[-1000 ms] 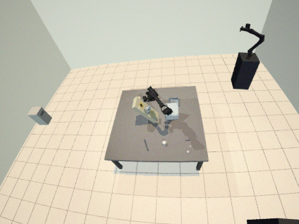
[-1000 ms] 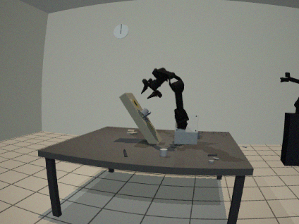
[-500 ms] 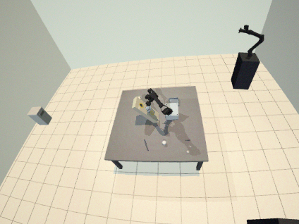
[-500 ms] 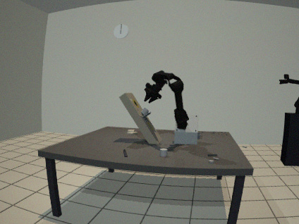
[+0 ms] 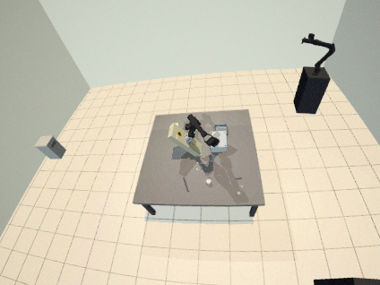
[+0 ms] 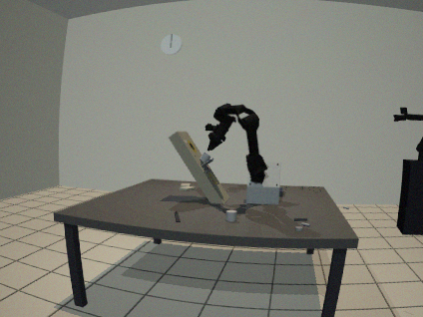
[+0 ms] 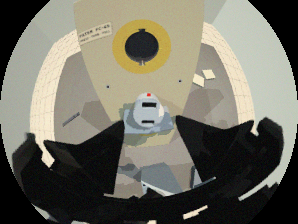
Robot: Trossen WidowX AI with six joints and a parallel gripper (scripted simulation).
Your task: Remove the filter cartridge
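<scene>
The round white filter cartridge lies 2 cm ahead of my gripper tip and 4 cm below it. Round my gripper tip: grey square tray: 29 cm behind, 32 cm to the right, 26 cm below.
</scene>
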